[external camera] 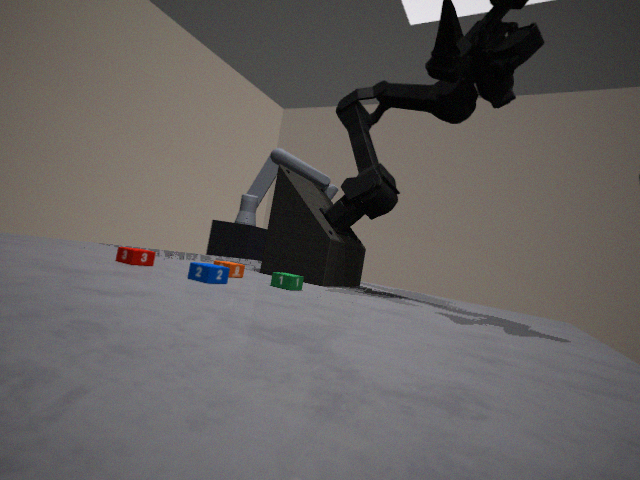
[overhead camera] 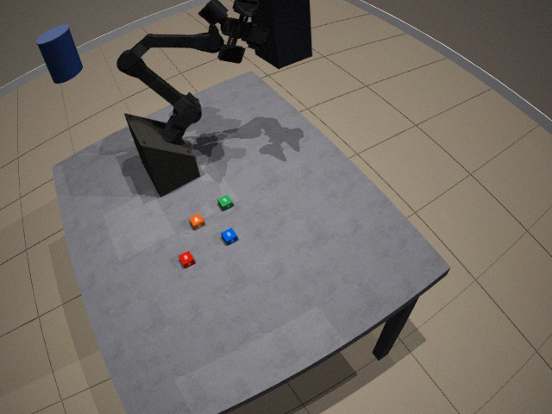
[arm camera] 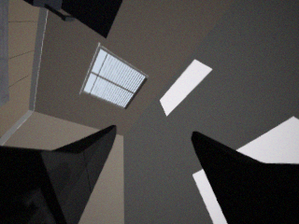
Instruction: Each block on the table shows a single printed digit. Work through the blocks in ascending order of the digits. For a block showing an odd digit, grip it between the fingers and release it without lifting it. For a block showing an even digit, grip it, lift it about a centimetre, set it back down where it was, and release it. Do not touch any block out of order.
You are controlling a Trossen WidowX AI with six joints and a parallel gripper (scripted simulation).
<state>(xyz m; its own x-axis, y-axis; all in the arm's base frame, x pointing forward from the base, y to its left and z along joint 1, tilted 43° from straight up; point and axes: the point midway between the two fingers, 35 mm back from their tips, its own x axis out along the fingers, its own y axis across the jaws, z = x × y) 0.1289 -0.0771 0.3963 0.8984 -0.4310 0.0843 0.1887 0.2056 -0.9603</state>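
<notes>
My gripper tip is now 60 mm short of the green block, 160 mm to the left of it and 460 mm above it. From my gripper tip the other things lie so: orange block 70 mm ahead, 260 mm to the right, 460 mm below; then blue block 160 mm ahead, 210 mm to the right, 460 mm below; then red block 160 mm ahead, 340 mm to the right, 460 mm below.
</notes>
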